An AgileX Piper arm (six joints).
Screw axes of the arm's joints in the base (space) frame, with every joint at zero. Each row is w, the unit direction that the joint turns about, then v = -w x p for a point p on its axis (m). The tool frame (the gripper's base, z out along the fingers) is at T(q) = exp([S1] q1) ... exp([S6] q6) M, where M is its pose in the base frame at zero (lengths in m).
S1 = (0, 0, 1, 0, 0, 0)
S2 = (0, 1, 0, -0.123, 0, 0)
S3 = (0, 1, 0, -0.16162, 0, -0.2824)
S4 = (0.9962, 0, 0.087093, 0, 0.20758, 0)
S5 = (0, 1, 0, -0.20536, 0, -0.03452)
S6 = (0.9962, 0, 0.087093, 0, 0.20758, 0)
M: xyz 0.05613 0 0.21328 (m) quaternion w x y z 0.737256 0 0.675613 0
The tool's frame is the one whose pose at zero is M.
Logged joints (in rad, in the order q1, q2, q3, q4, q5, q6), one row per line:
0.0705, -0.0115, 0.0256, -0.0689, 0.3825, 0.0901
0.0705, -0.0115, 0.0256, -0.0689, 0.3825, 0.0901
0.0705, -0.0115, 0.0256, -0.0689, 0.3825, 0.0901
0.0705, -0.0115, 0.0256, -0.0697, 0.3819, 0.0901
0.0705, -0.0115, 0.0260, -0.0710, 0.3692, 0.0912
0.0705, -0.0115, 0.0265, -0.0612, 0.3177, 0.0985
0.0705, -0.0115, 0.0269, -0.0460, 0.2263, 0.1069
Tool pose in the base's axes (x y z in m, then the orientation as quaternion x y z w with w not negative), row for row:
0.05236, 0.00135, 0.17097, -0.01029, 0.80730, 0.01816, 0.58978
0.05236, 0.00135, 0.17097, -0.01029, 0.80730, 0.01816, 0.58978
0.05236, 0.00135, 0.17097, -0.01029, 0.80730, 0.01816, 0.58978
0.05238, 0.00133, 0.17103, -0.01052, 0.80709, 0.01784, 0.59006
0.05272, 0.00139, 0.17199, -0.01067, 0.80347, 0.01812, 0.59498
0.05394, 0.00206, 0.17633, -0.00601, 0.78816, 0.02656, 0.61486
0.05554, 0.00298, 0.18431, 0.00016, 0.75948, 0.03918, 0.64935
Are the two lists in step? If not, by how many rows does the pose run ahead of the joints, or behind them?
They are in step.
